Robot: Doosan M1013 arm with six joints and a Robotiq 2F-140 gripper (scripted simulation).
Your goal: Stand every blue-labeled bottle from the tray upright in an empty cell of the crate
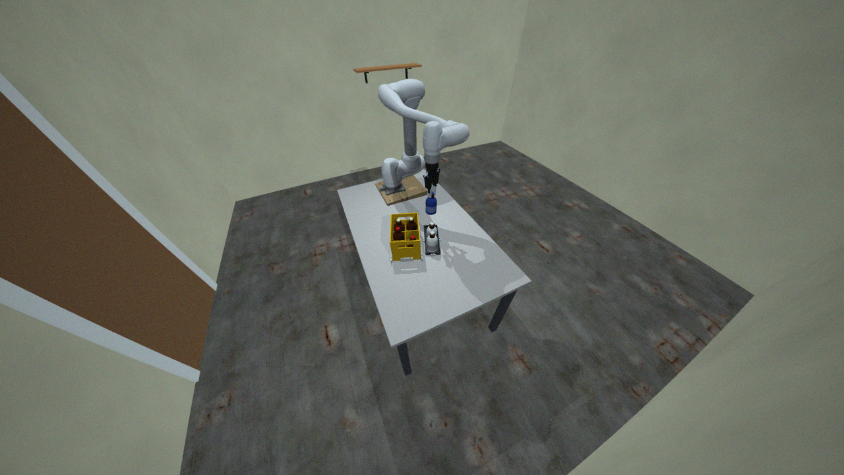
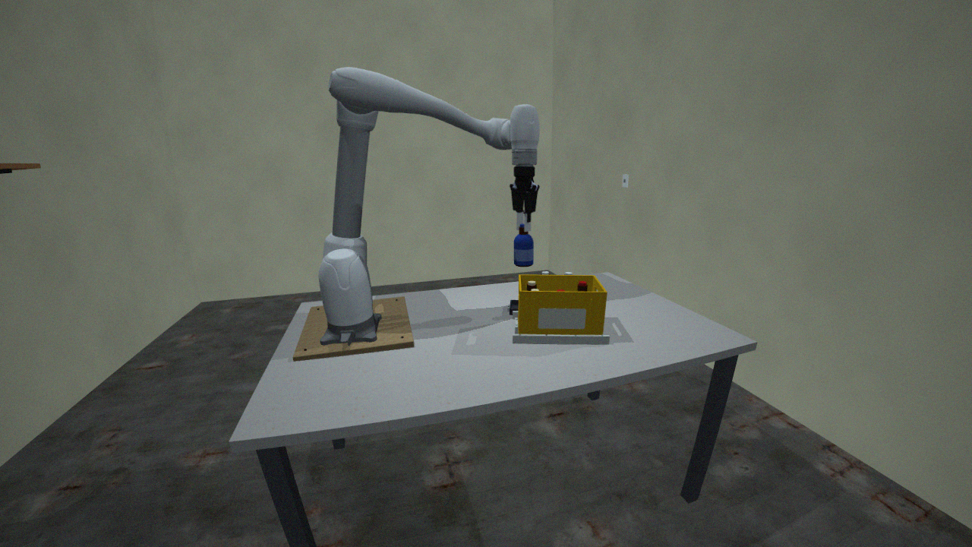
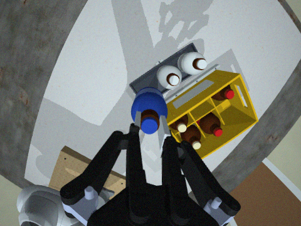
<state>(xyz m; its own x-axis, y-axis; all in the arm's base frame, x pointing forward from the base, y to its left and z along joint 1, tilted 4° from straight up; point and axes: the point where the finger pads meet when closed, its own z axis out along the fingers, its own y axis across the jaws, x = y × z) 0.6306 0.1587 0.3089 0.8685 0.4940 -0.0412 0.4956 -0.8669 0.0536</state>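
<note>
The blue-labeled bottle is 90 mm below my hand. Also, from my hand: yellow crate 270 mm below, 210 mm to the right, 70 mm ahead.
</note>
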